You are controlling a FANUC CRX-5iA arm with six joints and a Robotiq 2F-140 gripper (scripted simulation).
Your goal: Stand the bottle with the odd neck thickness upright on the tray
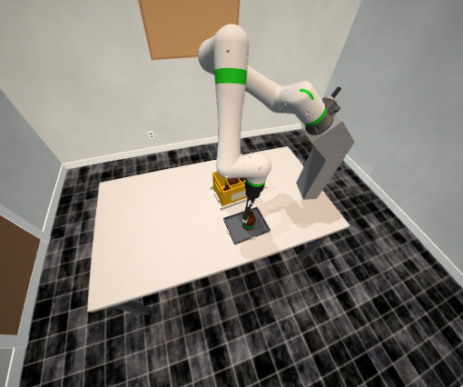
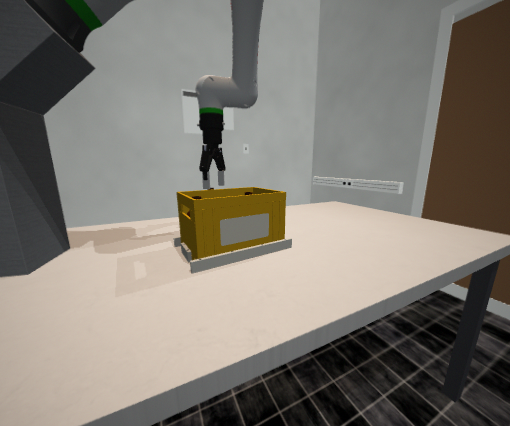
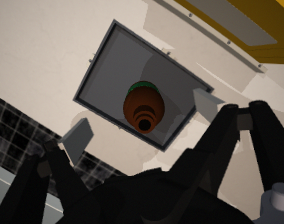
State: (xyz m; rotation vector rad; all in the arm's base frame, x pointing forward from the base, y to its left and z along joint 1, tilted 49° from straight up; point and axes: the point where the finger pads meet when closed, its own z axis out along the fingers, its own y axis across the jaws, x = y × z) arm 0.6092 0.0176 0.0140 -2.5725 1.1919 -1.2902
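My hand is 9 cm above the brown bottle, 1 cm to the right of it and 1 cm past it. Round my hand: crate 25 cm to the right, 12 cm behind, 9 cm below; then dark grey tray 16 cm below, 1 cm to the left.
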